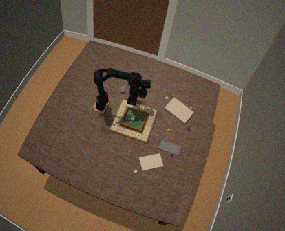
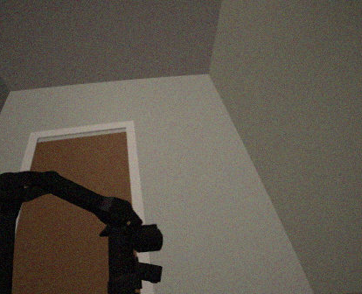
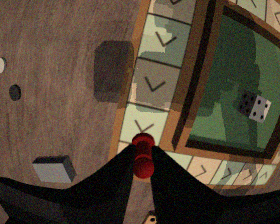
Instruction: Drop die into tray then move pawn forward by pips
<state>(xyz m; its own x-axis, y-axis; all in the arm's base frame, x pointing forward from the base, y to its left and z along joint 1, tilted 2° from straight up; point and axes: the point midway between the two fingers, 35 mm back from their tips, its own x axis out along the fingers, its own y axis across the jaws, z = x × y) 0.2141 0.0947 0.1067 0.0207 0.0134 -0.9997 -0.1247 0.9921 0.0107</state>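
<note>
Now: the white die 40 mm ahead of my gripper tip, 120 mm to the right of it and 50 mm below it. Also, from my gripper tip: red pawn (10 mm above); grey card (360 mm ahead, 250 mm to the right, 70 mm below); small grey block (110 mm behind, 110 mm to the left, 70 mm below).
</note>
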